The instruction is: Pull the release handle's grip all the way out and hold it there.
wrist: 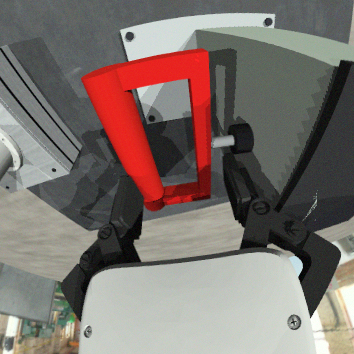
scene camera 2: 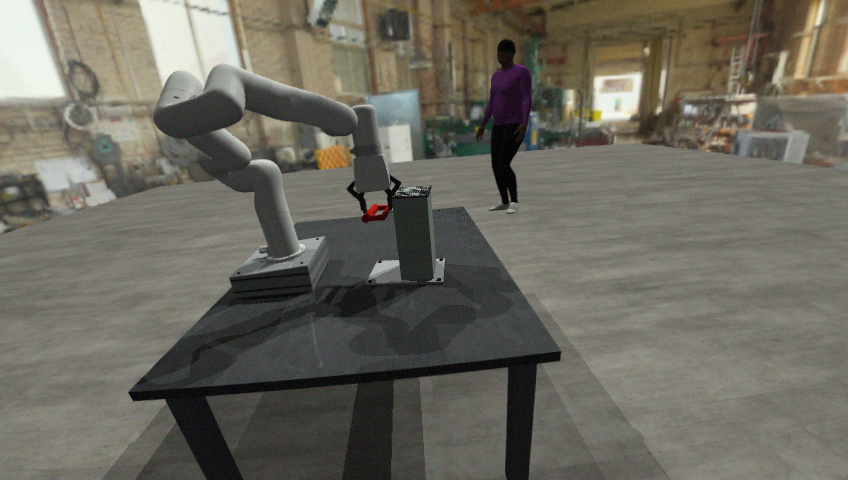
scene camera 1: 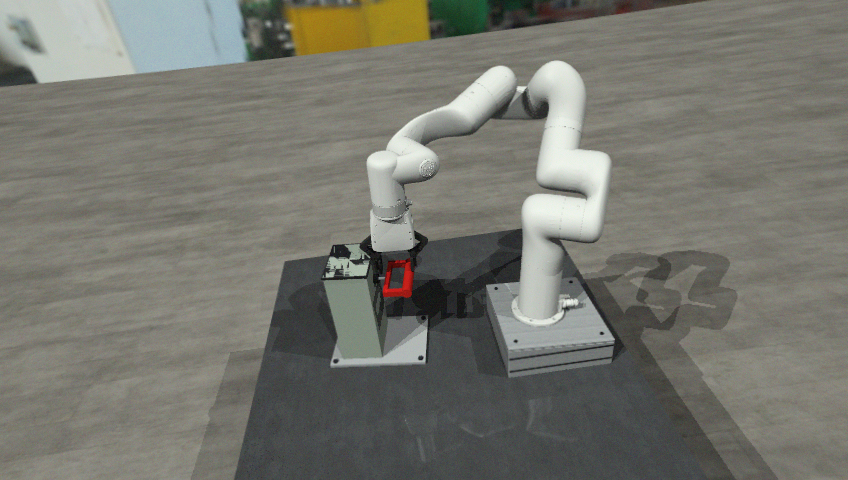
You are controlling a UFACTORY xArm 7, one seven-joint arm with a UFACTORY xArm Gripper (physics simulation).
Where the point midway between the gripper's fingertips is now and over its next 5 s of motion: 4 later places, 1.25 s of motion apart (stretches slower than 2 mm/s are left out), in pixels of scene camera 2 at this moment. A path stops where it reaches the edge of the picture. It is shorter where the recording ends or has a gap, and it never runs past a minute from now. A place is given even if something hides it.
My gripper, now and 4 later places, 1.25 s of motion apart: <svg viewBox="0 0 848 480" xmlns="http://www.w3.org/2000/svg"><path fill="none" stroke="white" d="M378 211L376 214L368 193L373 211L362 214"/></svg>
